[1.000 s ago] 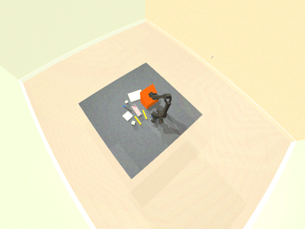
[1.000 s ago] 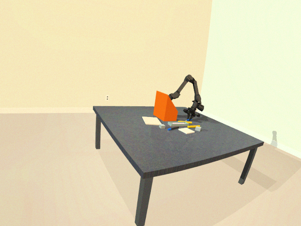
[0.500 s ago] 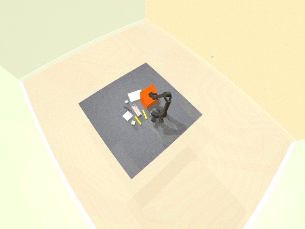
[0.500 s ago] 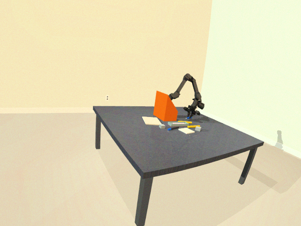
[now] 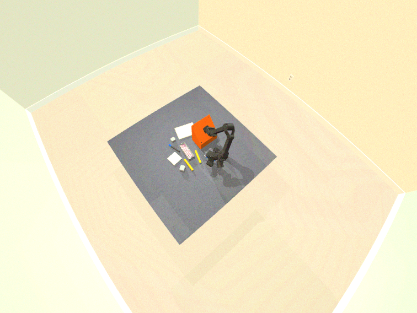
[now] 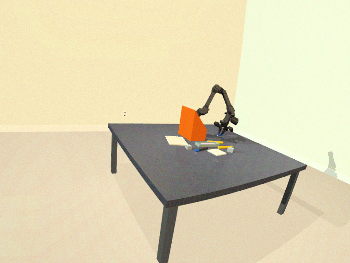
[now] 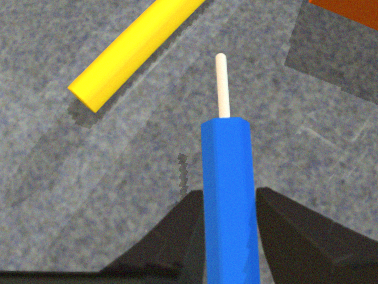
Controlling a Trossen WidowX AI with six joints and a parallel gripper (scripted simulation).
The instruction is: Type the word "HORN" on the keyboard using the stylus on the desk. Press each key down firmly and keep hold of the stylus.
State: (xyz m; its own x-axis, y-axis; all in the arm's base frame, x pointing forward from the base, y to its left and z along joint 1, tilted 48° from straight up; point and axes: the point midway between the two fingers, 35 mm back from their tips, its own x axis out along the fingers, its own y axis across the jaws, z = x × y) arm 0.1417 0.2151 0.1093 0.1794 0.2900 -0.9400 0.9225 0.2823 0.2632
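Right now my gripper tip is 1 cm short of the stylus and 1 cm to the left of it. Also, from my gripper tip: paper sheet: 4 cm behind, 42 cm to the right, 5 cm below; then white pad: 25 cm ahead, 23 cm to the right, 5 cm below; then blue-tipped pen: 19 cm ahead, 35 cm to the right, 5 cm below.
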